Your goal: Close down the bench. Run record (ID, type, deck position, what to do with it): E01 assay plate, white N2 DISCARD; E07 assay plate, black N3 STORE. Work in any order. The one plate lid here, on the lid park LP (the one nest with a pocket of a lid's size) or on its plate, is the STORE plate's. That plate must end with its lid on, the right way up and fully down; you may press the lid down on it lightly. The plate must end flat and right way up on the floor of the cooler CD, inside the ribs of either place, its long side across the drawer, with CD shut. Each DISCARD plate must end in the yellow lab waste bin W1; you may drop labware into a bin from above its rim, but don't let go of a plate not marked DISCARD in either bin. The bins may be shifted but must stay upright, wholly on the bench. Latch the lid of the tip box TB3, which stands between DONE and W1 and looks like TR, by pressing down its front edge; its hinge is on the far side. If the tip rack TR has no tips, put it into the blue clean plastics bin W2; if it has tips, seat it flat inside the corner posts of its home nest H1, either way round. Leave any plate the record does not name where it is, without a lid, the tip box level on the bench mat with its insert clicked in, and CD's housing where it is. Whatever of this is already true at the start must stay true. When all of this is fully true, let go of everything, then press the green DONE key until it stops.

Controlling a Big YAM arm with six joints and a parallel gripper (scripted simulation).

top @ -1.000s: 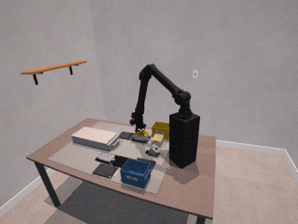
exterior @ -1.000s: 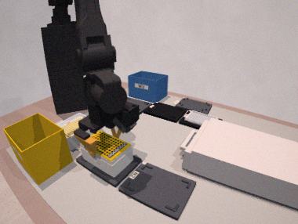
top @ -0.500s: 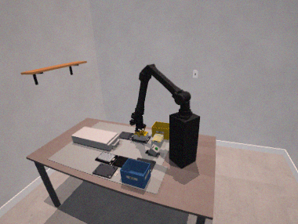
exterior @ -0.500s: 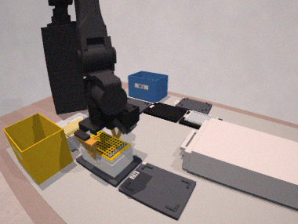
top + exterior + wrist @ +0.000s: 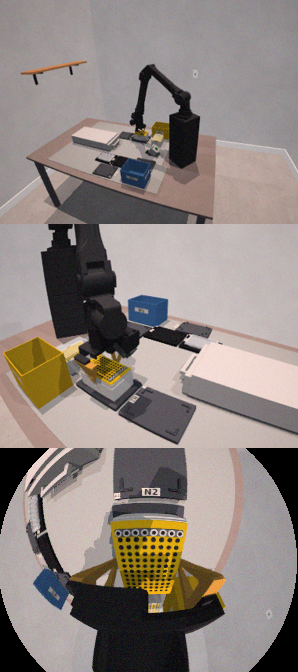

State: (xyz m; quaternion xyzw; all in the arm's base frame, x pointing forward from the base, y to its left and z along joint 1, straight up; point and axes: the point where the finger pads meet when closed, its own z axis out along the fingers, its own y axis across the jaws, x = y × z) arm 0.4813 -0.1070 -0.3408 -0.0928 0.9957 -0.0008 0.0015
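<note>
Right now my hand is 10 mm to the left of the tip rack TR and 10 mm above it. Round my hand: DONE key block: 240 mm behind, 150 mm to the left, 10 mm below; yellow bin W1: 160 mm to the right, 150 mm behind, 20 mm below; plate lid: 250 mm ahead, 240 mm to the left, 30 mm below.
</note>
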